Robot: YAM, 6 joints.
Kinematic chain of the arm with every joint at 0, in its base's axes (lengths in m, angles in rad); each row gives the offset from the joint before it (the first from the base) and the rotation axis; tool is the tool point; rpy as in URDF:
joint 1: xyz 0 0 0.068 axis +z
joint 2: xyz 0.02 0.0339 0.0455 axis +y
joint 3: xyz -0.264 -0.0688 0 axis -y
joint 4: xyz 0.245 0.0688 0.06 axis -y
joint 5: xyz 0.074 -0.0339 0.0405 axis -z
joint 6: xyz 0.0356 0 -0.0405 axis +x
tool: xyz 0 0 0 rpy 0 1.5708 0
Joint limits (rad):
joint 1: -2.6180..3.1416
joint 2: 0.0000..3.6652
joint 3: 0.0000..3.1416
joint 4: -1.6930..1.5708
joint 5: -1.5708..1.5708
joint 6: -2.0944..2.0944
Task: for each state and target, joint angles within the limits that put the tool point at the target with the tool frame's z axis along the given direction. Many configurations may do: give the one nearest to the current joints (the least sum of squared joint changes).
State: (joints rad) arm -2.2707 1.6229 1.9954 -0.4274 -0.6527 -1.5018
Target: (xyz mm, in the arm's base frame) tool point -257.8 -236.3 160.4 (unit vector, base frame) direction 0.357 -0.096 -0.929
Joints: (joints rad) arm -2.4308 2.0243 1.4399 -1.2066 -0.3107 -1.5018
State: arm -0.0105 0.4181 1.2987 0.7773 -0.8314 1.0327
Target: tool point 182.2 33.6 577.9 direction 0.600 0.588 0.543
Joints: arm 0.0786 1.1339 1.5716 0.2626 -0.5691 1.0327
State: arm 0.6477 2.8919 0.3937 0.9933 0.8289 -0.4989
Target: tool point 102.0 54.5 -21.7 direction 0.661 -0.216 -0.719
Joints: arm 0.6701 2.6519 0.0017 1.5699 0.6183 -0.4989
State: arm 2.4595 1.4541 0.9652 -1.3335 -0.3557 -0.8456
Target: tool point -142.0 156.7 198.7 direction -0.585 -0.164 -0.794
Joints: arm 2.2114 1.2624 0.7546 -0.7948 -0.6031 -0.8456
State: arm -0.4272 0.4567 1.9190 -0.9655 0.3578 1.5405
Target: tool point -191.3 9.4 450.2 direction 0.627 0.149 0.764
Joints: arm -0.0192 0.0018 1.3978 -0.5101 -0.1618 1.5405
